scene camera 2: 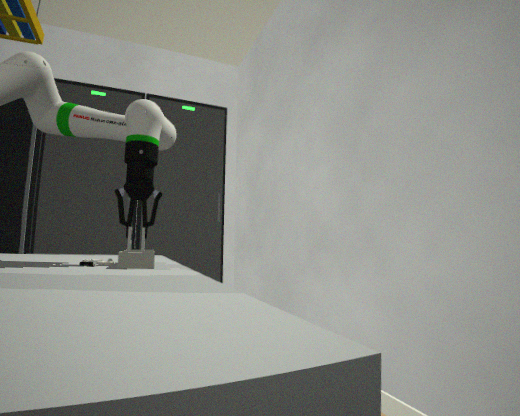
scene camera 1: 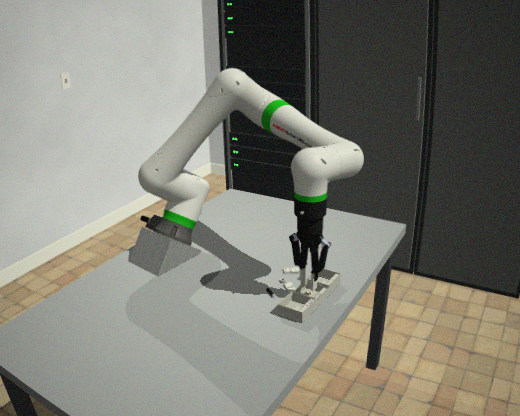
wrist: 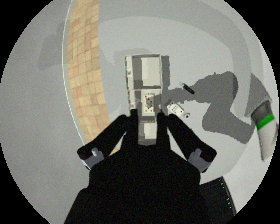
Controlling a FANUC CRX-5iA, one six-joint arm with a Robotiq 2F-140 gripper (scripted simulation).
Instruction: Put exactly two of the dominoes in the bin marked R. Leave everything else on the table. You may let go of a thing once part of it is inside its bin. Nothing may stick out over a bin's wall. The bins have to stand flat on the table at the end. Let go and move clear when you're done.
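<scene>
Looking at the scene, I find my own gripper (scene camera 2: 135, 250). It is visible to scene camera 1 as well, where I see my gripper (scene camera 1: 308, 287), and the wrist view also gives me the gripper (wrist: 148, 107).
</scene>
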